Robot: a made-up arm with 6 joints.
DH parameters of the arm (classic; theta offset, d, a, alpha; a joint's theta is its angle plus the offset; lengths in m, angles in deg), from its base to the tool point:
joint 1: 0 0.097 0 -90
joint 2: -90 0 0.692 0
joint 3: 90 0.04 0 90
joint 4: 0 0.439 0 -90
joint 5: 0 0 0 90
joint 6: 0 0.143 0 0
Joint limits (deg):
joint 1: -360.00..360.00
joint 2: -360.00..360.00
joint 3: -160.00..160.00
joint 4: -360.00..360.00
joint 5: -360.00..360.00
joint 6: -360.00..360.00
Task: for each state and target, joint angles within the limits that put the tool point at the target. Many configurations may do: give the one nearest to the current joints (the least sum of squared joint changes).
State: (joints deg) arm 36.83 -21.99 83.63 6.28 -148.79 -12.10
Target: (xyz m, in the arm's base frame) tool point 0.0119 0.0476 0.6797
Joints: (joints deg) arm 33.57 -22.16 130.06 10.88 -165.15 -12.10
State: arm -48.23 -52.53 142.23 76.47 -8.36 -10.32
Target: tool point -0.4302 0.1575 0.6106
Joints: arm -20.95 -90.85 116.15 75.14 -19.77 -10.32
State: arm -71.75 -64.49 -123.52 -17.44 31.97 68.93
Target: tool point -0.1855 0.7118 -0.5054
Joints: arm -73.91 -93.34 -89.80 -15.57 33.11 68.93
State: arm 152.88 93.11 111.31 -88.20 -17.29 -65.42
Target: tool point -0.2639 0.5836 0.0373
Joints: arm 108.77 43.89 120.39 -88.51 -8.87 -65.42
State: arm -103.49 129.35 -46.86 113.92 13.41 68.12
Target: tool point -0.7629 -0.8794 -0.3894
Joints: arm -133.44 120.15 -15.88 113.43 4.71 68.12
